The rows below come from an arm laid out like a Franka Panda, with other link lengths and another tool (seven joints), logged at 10 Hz.
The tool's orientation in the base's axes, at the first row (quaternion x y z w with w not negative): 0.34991, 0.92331, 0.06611, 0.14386
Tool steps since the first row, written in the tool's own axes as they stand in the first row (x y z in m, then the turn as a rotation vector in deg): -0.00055, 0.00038, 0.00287, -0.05, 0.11, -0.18; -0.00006, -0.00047, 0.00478, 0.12, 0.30, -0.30; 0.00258, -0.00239, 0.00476, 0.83, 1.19, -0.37; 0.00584, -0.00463, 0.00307, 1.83, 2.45, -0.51; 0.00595, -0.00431, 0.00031, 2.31, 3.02, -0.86; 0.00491, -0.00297, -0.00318, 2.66, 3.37, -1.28; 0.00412, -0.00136, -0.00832, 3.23, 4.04, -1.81; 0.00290, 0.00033, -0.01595, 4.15, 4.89, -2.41; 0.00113, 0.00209, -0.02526, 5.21, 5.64, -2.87; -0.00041, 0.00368, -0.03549, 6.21, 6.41, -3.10; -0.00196, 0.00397, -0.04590, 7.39, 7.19, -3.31; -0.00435, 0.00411, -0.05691, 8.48, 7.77, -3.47
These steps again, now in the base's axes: 0.00153, -0.00002, -0.00252, 0.05, 0.04, 0.21; 0.00124, -0.00029, -0.00463, 0.01, 0.30, 0.33; -0.00186, 0.00003, -0.00562, 0.04, 1.43, 0.43; -0.00611, 0.00049, -0.00523, 0.07, 3.03, 0.63; -0.00685, 0.00075, -0.00256, -0.02, 3.77, 0.98; -0.00636, 0.00098, 0.00128, -0.18, 4.26, 1.38; -0.00639, 0.00155, 0.00670, -0.34, 5.13, 1.91; -0.00684, 0.00183, 0.01459, -0.65, 6.36, 2.47; -0.00737, 0.00177, 0.02421, -1.08, 7.61, 2.84; -0.00847, 0.00171, 0.03462, -1.38, 8.85, 3.01; -0.01043, 0.00068, 0.04491, -1.80, 10.21, 3.12; -0.01207, -0.00104, 0.05593, -2.26, 11.37, 3.17
